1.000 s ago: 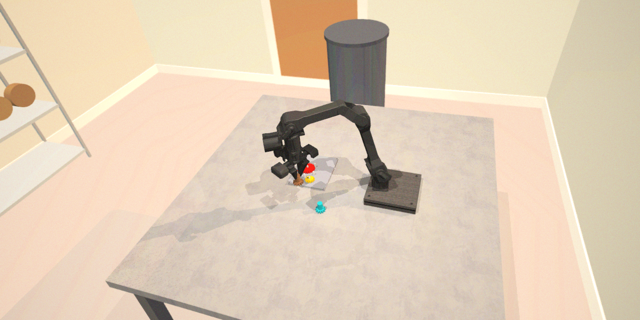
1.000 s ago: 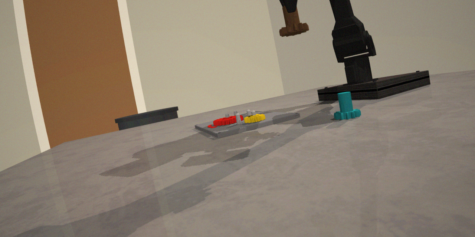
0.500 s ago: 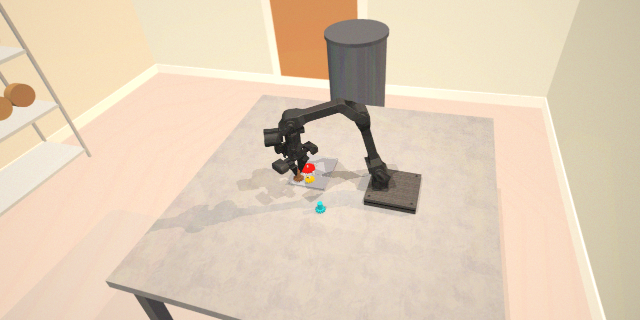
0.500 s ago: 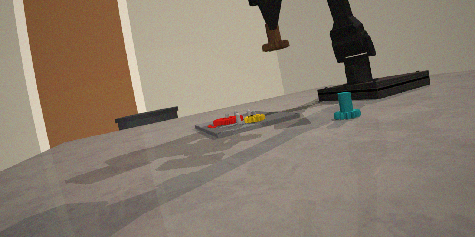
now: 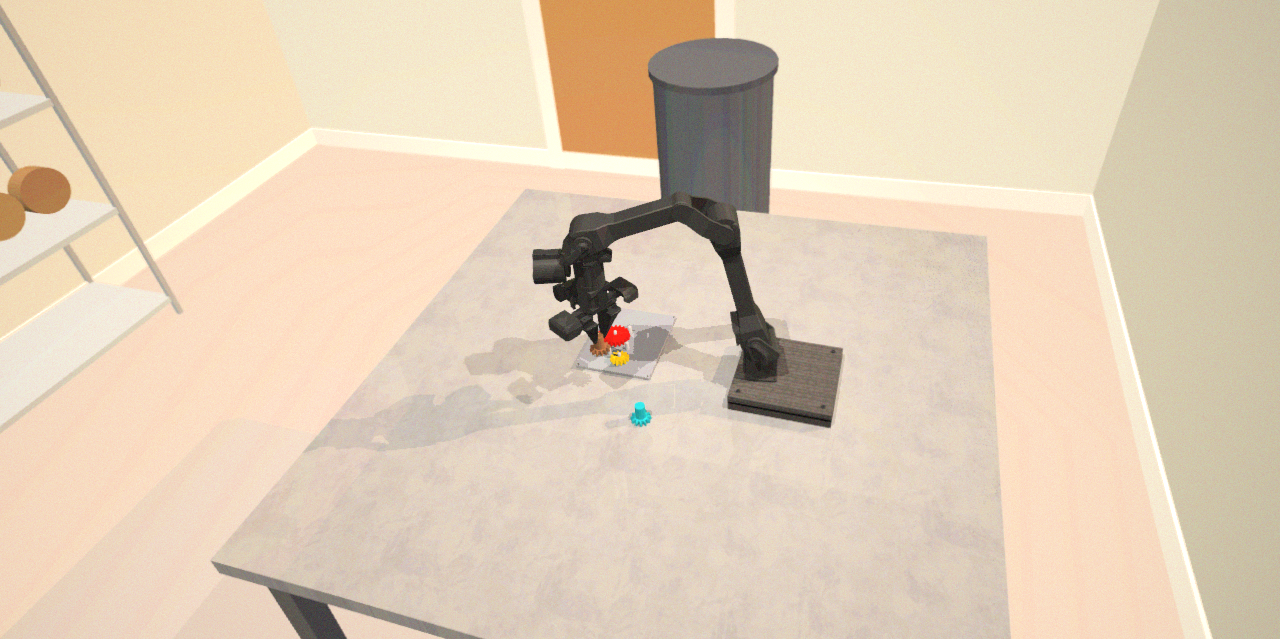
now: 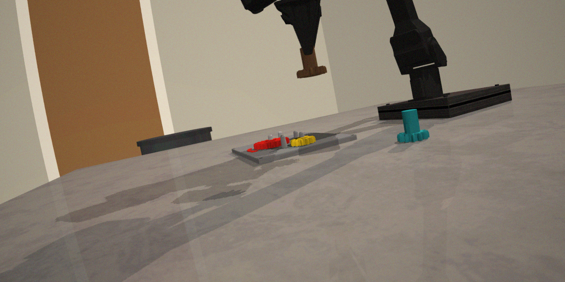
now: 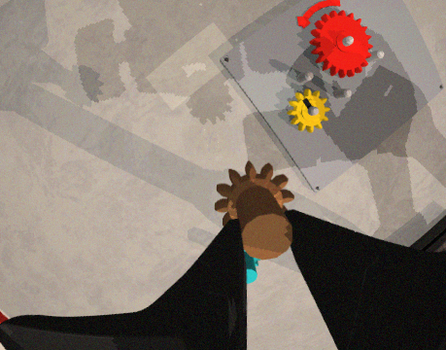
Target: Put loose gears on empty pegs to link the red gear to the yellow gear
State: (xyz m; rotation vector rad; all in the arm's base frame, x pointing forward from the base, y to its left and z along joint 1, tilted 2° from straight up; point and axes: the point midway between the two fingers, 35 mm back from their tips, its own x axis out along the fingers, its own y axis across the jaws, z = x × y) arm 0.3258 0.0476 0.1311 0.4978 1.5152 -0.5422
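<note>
Right now my gripper tip is 20 mm past the yellow gear, 80 mm to the left of it and 120 mm above it. Round my gripper tip: teal gear (90 mm behind, 80 mm to the left, 120 mm below); then brown gear (10 mm below); then red gear (10 mm ahead, 150 mm to the right, 120 mm below).
</note>
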